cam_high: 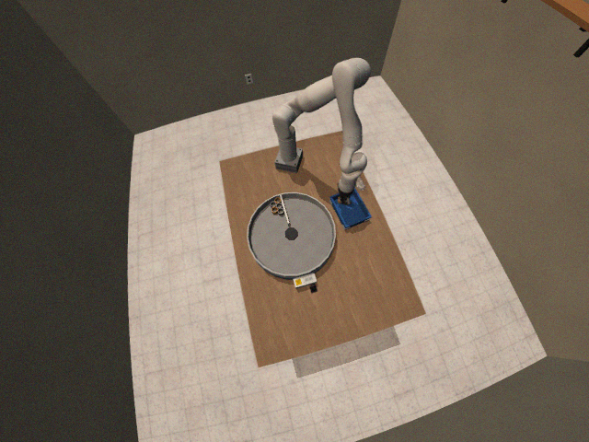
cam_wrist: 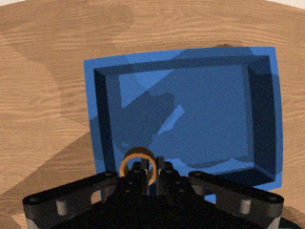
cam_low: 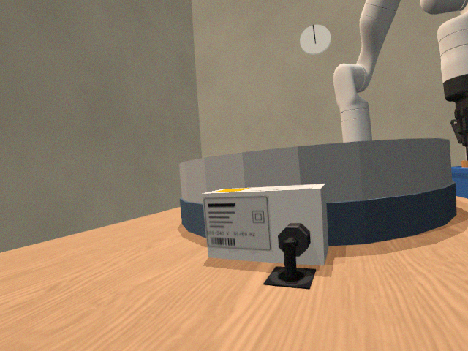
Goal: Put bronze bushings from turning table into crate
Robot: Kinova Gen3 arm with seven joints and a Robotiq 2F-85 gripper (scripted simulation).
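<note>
Now: hand 4 cm short of the blue crate, 4 cm above it and 3 cm to the right of it. Also, from my hand: turning table: 31 cm to the right, 7 cm ahead, 2 cm below.
</note>
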